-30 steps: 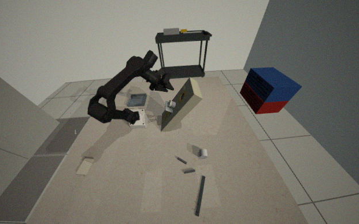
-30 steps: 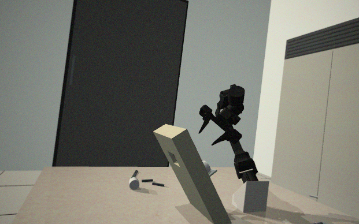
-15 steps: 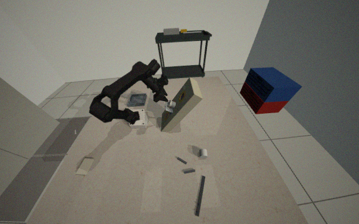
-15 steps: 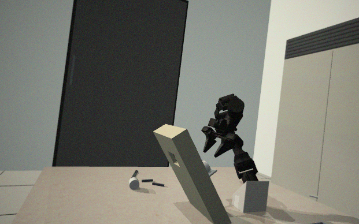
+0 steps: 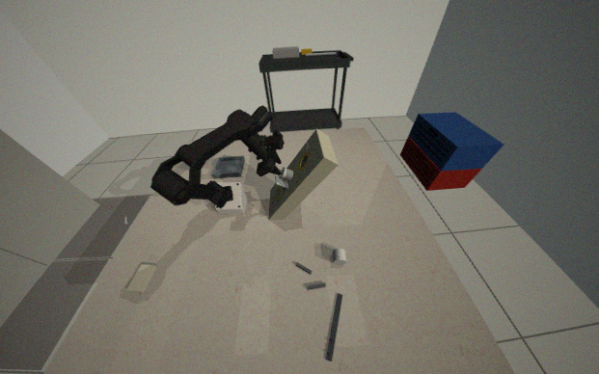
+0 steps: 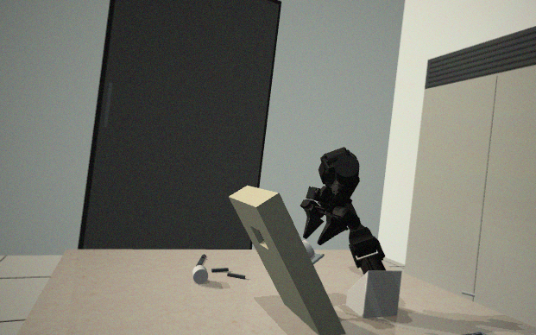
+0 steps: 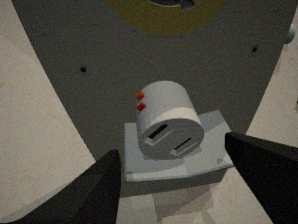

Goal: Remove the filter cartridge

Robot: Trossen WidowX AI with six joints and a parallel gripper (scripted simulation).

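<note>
The grey round filter cartridge lies 2 cm ahead of my gripper tip and 3 cm below it. Round my gripper tip: shallow blue-grey bin: 32 cm behind, 28 cm to the left, 19 cm below; service panel: 6 cm ahead, 1 cm to the right, 5 cm below.
</note>
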